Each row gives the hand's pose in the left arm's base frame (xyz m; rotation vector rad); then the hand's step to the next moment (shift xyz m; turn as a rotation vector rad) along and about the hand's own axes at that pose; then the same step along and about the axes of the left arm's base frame.
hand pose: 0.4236 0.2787 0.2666 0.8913 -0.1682 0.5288
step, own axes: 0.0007 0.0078 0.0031 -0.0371 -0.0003 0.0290
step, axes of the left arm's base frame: -0.0031 0.0018 0.0076 -0.0295 -0.0364 0.0048
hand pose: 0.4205 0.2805 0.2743 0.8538 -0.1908 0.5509
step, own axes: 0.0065 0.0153 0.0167 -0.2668 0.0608 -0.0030
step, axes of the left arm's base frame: -0.0017 -0.0021 0.0234 -0.2579 -0.0679 -0.0614
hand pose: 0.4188 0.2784 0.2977 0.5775 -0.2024 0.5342
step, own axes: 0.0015 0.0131 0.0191 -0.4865 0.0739 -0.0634
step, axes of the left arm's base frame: -0.0064 -0.0009 0.0223 -0.4485 -0.1171 -0.1768
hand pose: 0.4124 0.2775 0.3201 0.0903 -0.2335 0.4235
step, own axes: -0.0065 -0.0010 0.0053 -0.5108 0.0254 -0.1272
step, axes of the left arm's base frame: -0.0064 -0.0042 0.0035 -0.4367 -0.1622 -0.2464
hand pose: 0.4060 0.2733 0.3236 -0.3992 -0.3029 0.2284
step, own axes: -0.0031 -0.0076 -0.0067 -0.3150 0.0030 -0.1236
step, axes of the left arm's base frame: 0.0005 -0.0100 -0.0035 -0.2523 -0.1270 -0.1864
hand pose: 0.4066 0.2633 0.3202 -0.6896 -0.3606 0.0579
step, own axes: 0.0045 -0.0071 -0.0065 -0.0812 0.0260 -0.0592
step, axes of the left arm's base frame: 0.0060 -0.0087 0.0012 -0.0540 -0.0300 -0.0834
